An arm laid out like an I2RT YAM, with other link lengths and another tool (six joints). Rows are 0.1 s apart.
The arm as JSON. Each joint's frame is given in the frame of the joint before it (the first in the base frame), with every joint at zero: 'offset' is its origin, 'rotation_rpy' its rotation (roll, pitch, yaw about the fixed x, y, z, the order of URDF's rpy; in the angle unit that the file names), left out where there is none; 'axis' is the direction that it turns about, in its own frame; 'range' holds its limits. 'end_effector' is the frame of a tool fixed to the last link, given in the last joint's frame.
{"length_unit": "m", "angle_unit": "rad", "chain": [
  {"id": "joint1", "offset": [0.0, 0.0, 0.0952], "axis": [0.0, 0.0, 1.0], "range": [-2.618, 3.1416]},
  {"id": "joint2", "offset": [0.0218, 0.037, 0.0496], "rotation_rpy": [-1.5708, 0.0, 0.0], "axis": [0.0, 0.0, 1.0], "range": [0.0, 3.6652]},
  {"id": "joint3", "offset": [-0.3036, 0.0, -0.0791], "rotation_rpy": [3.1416, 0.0, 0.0], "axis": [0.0, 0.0, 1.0], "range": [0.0, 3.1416]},
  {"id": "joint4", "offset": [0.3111, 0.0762, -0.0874], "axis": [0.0, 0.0, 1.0], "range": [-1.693, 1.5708]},
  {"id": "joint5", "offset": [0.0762, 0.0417, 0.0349], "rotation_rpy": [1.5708, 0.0, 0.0], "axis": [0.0, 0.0, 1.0], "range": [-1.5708, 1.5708]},
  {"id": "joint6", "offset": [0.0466, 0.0, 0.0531], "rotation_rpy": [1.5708, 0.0, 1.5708], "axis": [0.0, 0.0, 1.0], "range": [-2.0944, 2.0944]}
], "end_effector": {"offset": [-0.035, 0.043, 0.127], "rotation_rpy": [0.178, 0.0, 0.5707]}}
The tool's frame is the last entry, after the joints.
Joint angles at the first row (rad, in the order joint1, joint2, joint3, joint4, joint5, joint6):
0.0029 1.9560 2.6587 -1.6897 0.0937 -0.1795
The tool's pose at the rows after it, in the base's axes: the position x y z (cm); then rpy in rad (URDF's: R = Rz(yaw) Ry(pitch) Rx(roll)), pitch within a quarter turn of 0, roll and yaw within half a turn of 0:
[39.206 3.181 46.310 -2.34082 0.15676 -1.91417]
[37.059 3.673 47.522 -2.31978 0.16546 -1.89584]
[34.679 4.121 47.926 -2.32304 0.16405 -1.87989]
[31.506 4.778 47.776 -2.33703 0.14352 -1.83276]
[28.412 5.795 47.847 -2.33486 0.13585 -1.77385]
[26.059 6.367 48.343 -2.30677 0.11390 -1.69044]
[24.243 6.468 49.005 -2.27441 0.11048 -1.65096]
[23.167 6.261 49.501 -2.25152 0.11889 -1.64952]
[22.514 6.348 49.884 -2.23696 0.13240 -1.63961]
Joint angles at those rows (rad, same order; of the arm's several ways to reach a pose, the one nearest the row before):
0.0280 1.8904 2.6431 -1.6898 0.0937 -0.1795
0.0425 1.8209 2.5960 -1.6897 0.0929 -0.1795
0.0582 1.7424 2.5141 -1.6897 0.0925 -0.1802
0.0883 1.6409 2.3948 -1.6898 0.0925 -0.2043
0.1349 1.5474 2.3020 -1.6897 0.0918 -0.2188
0.1775 1.4822 2.2608 -1.6897 0.0929 -0.2665
0.1986 1.4304 2.2406 -1.6898 0.0933 -0.2859
0.1978 1.3975 2.2318 -1.6897 0.0921 -0.2844
0.1978 1.3800 2.2318 -1.6898 0.0799 -0.2844

